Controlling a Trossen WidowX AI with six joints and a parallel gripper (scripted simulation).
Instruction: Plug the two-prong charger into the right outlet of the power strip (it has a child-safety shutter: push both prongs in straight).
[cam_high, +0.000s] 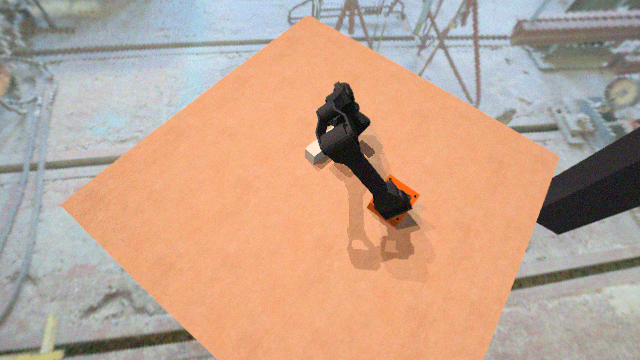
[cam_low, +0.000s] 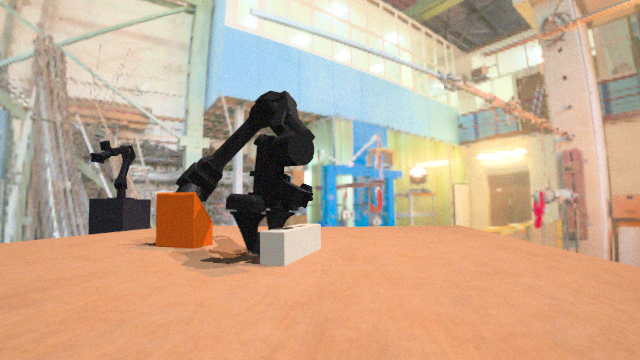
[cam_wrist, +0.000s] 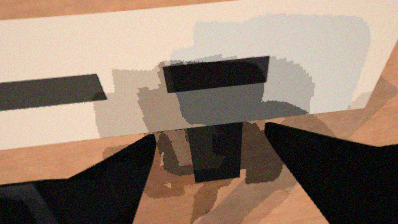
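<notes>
Now: gripper tip 2 cm short of the two-prong charger and 1 cm below it.
</notes>
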